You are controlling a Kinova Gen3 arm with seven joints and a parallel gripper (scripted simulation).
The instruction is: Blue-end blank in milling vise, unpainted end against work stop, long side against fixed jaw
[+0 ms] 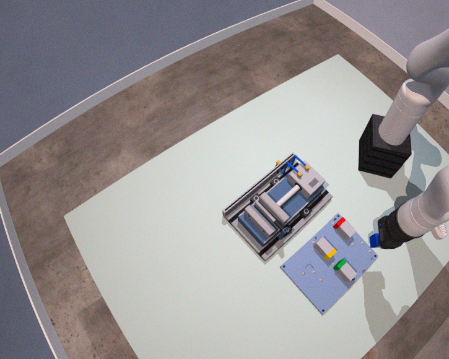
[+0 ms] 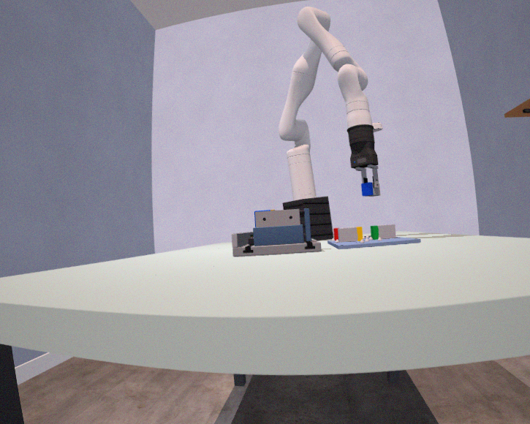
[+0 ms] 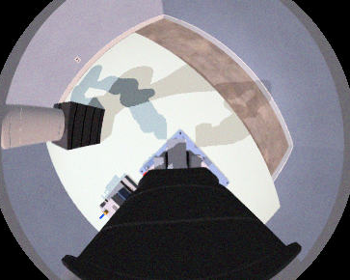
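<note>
Now: the blank with blue end 20 mm below my hand. The rest, counted from my hand: green-ended blank (140 mm below, 90 mm ahead, 10 mm to the right); then blank with yellow end (140 mm below, 100 mm to the right, 80 mm ahead); then red-ended blank (140 mm below, 90 mm to the right, 20 mm behind).
</note>
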